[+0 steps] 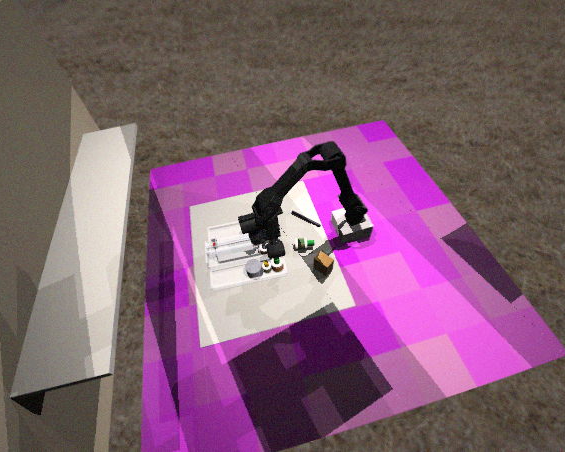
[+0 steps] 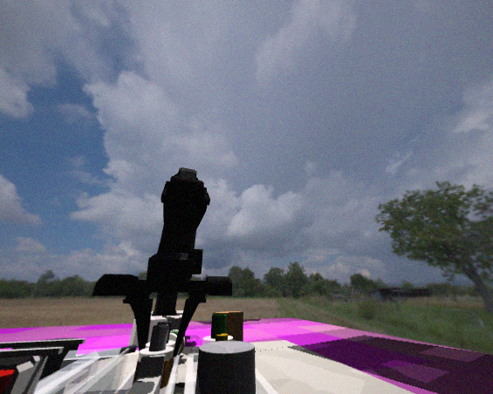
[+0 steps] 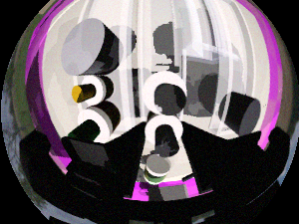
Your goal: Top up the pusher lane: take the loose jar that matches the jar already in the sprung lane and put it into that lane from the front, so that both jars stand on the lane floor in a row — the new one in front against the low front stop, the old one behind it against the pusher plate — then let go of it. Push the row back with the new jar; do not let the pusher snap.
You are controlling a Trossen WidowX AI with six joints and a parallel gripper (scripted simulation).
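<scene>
The pusher lane lies 140 mm ahead of my gripper tip, 40 mm to the right of it and 10 mm below it. From my gripper tip the other things lie so: brown box: 150 mm behind, 140 mm to the left, 10 mm above; black rod: 170 mm behind, 110 mm to the right, 20 mm below; red mark: 220 mm ahead, 60 mm to the right, 40 mm above.
</scene>
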